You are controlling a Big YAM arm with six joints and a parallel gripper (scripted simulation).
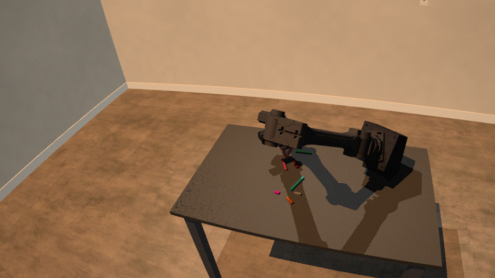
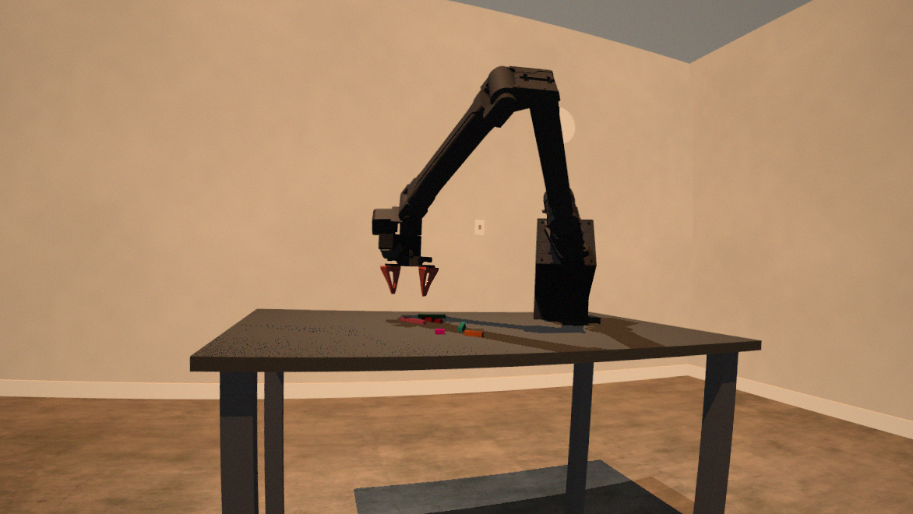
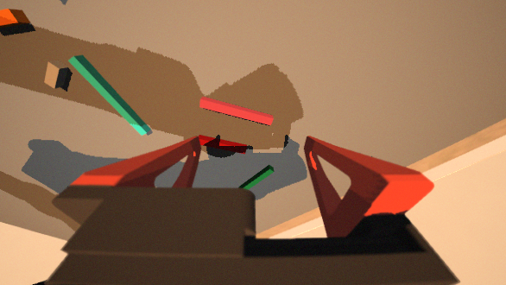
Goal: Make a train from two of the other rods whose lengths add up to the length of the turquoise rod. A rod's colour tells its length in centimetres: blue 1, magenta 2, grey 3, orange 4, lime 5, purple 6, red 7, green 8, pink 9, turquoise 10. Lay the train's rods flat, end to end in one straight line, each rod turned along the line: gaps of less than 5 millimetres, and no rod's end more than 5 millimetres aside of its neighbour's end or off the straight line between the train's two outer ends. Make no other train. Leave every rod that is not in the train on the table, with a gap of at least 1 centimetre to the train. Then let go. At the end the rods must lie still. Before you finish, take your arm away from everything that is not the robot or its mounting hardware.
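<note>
My gripper is now 170 mm past the grey rod, 150 mm to the right of it and 70 mm above it. The rest, counted from my hand: red rod (70 mm below, 60 mm behind, 20 mm to the right); green rod (110 mm to the right, 70 mm below, 60 mm behind); pink rod (70 mm below, 20 mm behind, 10 mm to the left).
</note>
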